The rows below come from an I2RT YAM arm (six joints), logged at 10 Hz.
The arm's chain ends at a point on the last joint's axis. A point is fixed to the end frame.
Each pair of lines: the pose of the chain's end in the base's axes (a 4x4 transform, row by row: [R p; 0 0 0 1], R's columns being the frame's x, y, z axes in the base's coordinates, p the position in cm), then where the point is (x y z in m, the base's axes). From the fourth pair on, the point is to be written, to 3 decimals.
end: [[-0.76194 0.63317 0.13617 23.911], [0.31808 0.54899 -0.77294 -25.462], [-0.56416 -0.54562 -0.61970 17.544], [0 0 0 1]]
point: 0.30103 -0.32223 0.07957
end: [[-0.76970 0.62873 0.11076 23.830], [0.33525 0.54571 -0.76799 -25.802], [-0.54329 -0.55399 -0.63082 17.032], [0 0 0 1]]
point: 0.29704 -0.32546 0.07235
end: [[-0.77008 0.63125 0.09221 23.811], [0.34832 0.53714 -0.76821 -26.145], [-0.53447 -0.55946 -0.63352 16.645], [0 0 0 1]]
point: 0.29477 -0.32958 0.06773
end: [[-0.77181 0.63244 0.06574 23.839], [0.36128 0.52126 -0.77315 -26.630], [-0.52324 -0.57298 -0.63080 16.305], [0 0 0 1]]
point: 0.292 -0.336 0.064
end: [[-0.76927 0.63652 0.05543 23.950], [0.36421 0.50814 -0.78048 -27.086], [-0.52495 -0.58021 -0.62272 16.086], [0 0 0 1]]
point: 0.292 -0.342 0.062
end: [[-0.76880 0.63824 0.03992 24.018], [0.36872 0.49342 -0.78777 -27.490], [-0.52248 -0.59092 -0.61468 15.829], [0 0 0 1]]
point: 0.291 -0.348 0.060
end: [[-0.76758 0.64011 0.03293 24.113], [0.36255 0.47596 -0.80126 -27.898], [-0.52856 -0.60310 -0.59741 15.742], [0 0 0 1]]
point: 0.291 -0.355 0.061
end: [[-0.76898 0.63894 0.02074 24.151], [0.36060 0.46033 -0.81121 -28.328], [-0.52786 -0.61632 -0.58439 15.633], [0 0 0 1]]
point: 0.290 -0.361 0.060
